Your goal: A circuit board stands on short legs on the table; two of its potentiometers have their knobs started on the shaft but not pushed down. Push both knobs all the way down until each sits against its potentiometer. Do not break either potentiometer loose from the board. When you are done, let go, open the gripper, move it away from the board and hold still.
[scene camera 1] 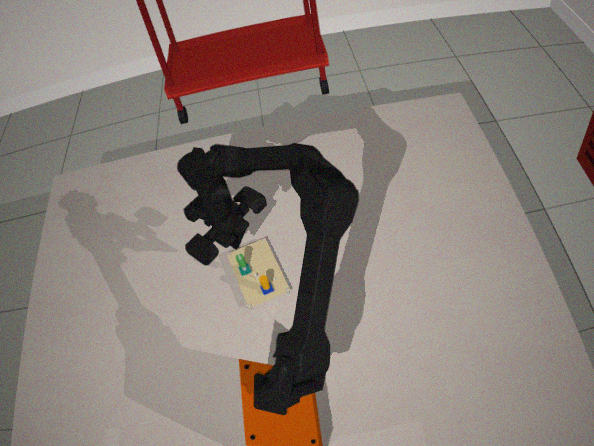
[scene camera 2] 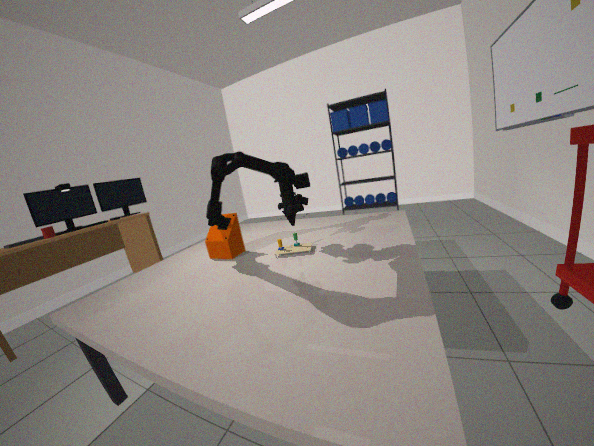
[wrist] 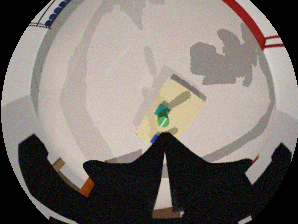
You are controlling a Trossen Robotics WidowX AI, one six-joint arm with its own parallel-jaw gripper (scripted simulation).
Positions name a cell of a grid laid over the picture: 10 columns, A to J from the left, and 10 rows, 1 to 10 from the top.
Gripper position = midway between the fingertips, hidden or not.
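Note:
Gripper (scene camera 1: D6), also visible in the wrist view (wrist: F7): shut, holding nothing.

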